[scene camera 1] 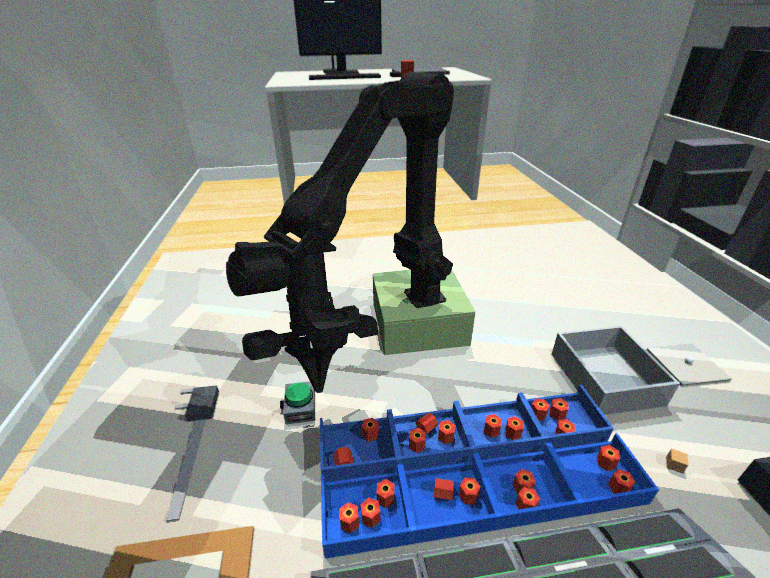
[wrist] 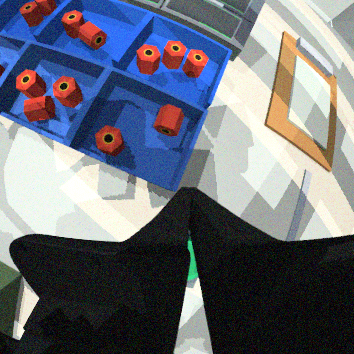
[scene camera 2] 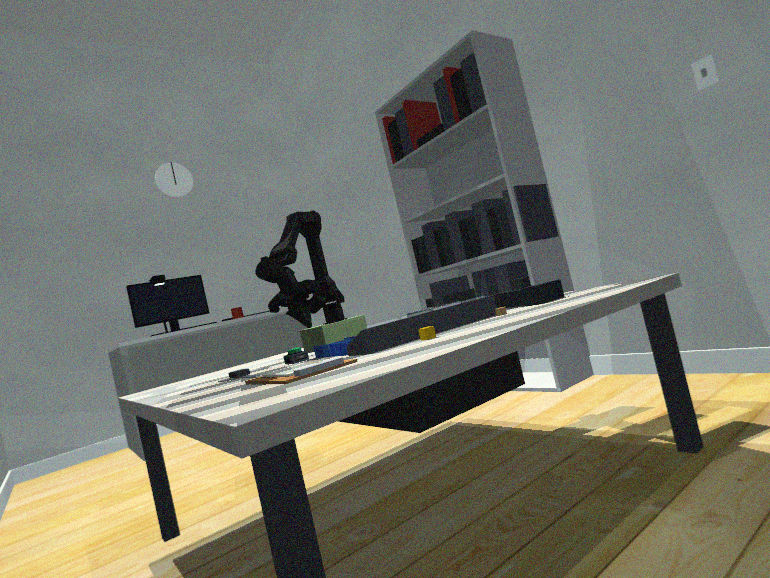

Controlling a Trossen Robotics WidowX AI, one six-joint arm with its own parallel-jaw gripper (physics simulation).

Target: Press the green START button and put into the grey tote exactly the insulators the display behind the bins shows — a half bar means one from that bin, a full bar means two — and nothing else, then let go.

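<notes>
The gripper is shut and empty, its tips just right of the green START button in scene camera 1; any gap in height is hard to tell. The blue bins hold red hexagonal insulators, two or three per compartment, some upright and some on their sides. The grey tote stands right of the bins' back end, with no insulator showing inside. The display has dark panels with green outlines; two short white bars show in scene camera 1. Its near part is cut off.
A lid-like plate lies beside the tote. A wooden cube lies right of the bins. A dark caliper-like tool and an orange frame lie at left. The green base block stands behind the bins.
</notes>
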